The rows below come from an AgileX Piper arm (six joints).
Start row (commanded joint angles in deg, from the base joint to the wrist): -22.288, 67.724, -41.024, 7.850, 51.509, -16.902
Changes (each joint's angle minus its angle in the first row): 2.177, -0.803, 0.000, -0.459, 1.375, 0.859; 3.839, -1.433, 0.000, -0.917, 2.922, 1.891; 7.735, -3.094, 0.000, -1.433, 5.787, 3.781; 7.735, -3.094, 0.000, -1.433, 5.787, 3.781; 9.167, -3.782, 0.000, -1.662, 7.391, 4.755; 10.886, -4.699, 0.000, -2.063, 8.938, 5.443; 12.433, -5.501, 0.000, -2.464, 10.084, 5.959; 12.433, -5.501, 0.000, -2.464, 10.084, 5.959; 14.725, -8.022, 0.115, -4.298, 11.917, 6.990; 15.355, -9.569, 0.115, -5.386, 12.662, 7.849; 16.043, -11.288, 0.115, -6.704, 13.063, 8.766; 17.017, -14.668, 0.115, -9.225, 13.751, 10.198; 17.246, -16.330, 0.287, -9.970, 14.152, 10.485; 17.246, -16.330, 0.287, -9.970, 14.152, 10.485; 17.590, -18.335, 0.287, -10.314, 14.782, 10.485; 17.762, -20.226, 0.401, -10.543, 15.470, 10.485; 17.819, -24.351, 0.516, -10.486, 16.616, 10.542; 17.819, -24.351, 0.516, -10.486, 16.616, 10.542; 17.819, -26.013, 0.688, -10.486, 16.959, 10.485; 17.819, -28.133, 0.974, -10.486, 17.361, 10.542; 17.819, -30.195, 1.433, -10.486, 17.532, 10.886; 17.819, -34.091, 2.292, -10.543, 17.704, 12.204; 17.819, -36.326, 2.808, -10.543, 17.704, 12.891
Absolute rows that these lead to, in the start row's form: -20.111, 66.921, -41.024, 7.391, 52.884, -16.043; -18.449, 66.291, -41.024, 6.933, 54.431, -15.011; -14.553, 64.630, -41.024, 6.417, 57.296, -13.121; -14.553, 64.630, -41.024, 6.417, 57.296, -13.121; -13.121, 63.942, -41.024, 6.188, 58.900, -12.147; -11.402, 63.025, -41.024, 5.787, 60.447, -11.459; -9.855, 62.223, -41.024, 5.386, 61.593, -10.943; -9.855, 62.223, -41.024, 5.386, 61.593, -10.943; -7.563, 59.702, -40.909, 3.552, 63.426, -9.912; -6.933, 58.155, -40.909, 2.464, 64.171, -9.053; -6.245, 56.436, -40.909, 1.146, 64.572, -8.136; -5.271, 53.056, -40.909, -1.375, 65.260, -6.704; -5.042, 51.394, -40.737, -2.120, 65.661, -6.417; -5.042, 51.394, -40.737, -2.120, 65.661, -6.417; -4.698, 49.389, -40.737, -2.464, 66.291, -6.417; -4.526, 47.498, -40.623, -2.693, 66.979, -6.417; -4.469, 43.373, -40.508, -2.636, 68.125, -6.360; -4.469, 43.373, -40.508, -2.636, 68.125, -6.360; -4.469, 41.711, -40.336, -2.636, 68.468, -6.417; -4.469, 39.591, -40.050, -2.636, 68.870, -6.360; -4.469, 37.529, -39.591, -2.636, 69.041, -6.016; -4.469, 33.633, -38.732, -2.693, 69.213, -4.698; -4.469, 31.398, -38.216, -2.693, 69.213, -4.011
